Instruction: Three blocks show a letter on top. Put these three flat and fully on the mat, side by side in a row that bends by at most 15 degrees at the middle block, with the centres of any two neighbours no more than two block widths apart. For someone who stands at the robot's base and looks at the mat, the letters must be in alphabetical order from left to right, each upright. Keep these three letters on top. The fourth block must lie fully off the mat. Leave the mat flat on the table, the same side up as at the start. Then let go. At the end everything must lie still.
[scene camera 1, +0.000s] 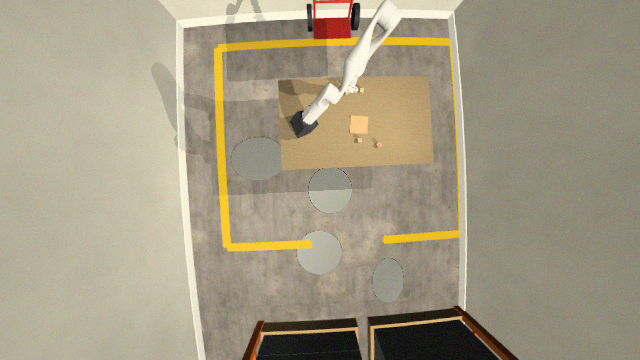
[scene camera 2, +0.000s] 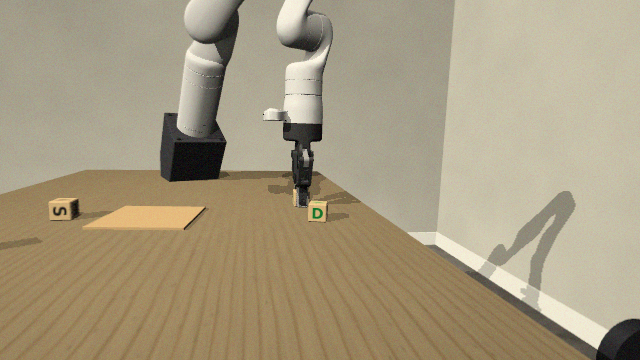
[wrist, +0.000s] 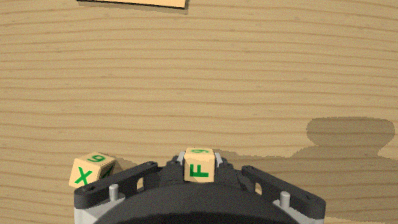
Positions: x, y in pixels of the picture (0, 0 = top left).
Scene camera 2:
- gripper: 300, 204
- tan mat: 128, 217
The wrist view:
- gripper: 199, 160
